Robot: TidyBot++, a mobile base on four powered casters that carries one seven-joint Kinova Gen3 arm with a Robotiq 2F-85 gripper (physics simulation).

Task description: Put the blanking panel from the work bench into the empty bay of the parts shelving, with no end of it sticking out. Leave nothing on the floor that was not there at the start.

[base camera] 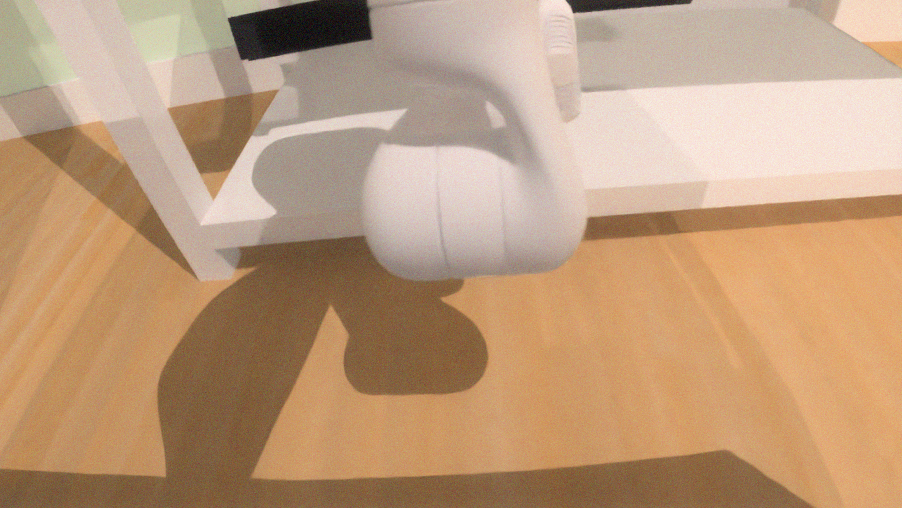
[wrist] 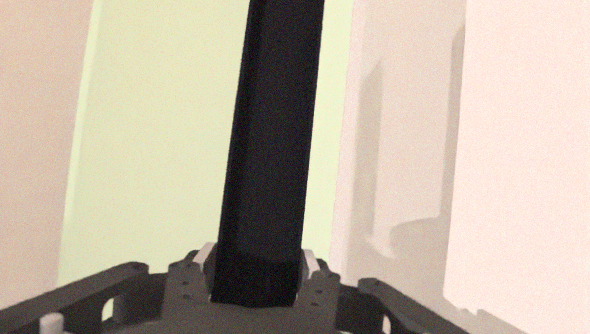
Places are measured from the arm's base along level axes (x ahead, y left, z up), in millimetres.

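Pixels of known places: gripper, fingertip midpoint: [wrist: 258, 262].
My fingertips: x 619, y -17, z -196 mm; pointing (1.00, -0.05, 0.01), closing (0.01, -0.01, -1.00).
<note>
Behind a point stands the place of what it marks.
The blanking panel [base camera: 302, 30] @(x 606, y 159, z -200 mm) [wrist: 274, 150] @(x 626, y -81, z -198 mm) is a long black bar. My gripper [wrist: 258, 262] @(x 620, y -17, z -196 mm) is shut on it; the fingers hold its two long edges. The gripper is hidden behind the white arm in the base camera view. There the panel shows level and crosswise on both sides of the arm, its left end to the right of the left post, above the bottom board. The white parts shelving [base camera: 643, 135] @(x 535, y -175, z -320 mm) [wrist: 520, 150] @(x 586, y -92, z -320 mm) stands in front of me. Whether the panel is inside the empty bay, and its right end, cannot be seen.
The shelving's left post [base camera: 135, 145] @(x 456, y 286, z -225 mm) stands left of the panel's end. The white arm [base camera: 473, 208] @(x 263, y -3, z -179 mm) hangs over the bottom board's front edge. A pale green wall [base camera: 31, 47] @(x 952, y 802, z -231 mm) [wrist: 155, 125] @(x 951, y -130, z 1 mm) is behind. Wooden floor [base camera: 599, 353] @(x 333, y -91, z -397 mm) with arm shadows lies in front.
</note>
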